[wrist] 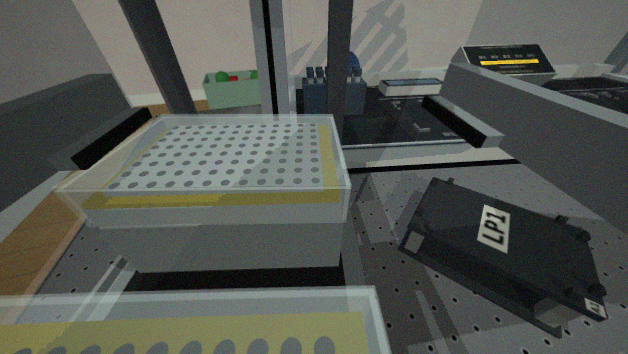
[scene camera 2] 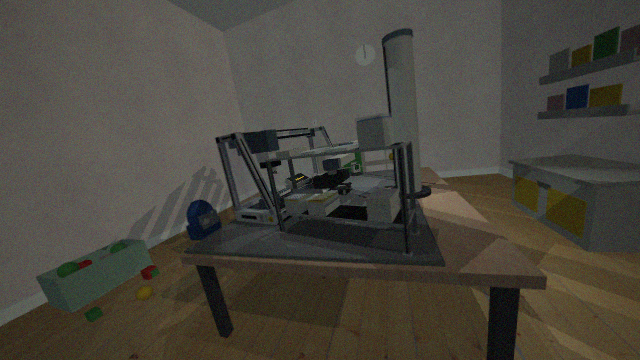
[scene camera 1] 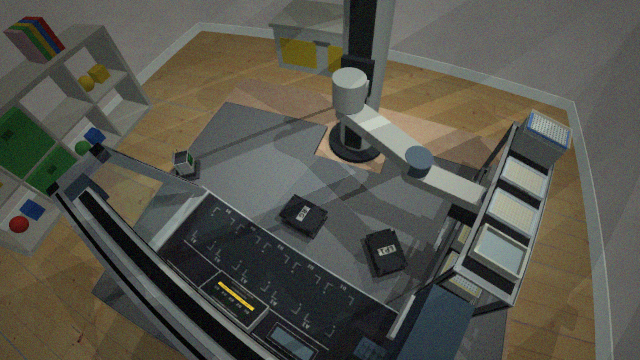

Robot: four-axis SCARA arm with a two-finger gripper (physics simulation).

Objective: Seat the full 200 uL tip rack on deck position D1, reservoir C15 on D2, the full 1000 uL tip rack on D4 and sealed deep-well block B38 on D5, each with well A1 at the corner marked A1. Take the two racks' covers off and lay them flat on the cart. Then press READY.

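Observation:
My gripper [wrist: 290,90] is open and empty; in the wrist view its fingers stand wide on either side of a clear-covered rack. That rack [wrist: 220,200] has a yellow band and a full pattern of grey dots. Part of a second covered yellow rack [wrist: 280,332] shows nearer. In scene camera 1 the fingers are hidden by the cart [scene camera 1: 482,287] [scene camera 2: 405,235]. On its upper shelf stand a blue-rimmed tip rack [scene camera 1: 549,129], two pale plates [scene camera 1: 525,176] [scene camera 1: 512,211] and a reservoir [scene camera 1: 501,251]. The deck [scene camera 1: 280,246] shows bare positions D1 to D5. Reservoir and block labels are unreadable, as is READY.
Black modules marked LP1 [scene camera 1: 385,251] [wrist: 495,235] and RG [scene camera 1: 303,216] lie between deck and arm. Cart posts [wrist: 340,55] rise beyond the rack. A display with a yellow bar [scene camera 1: 236,296] [wrist: 509,62] stands by the deck. A grey box [scene camera 2: 382,205] is on the lower shelf.

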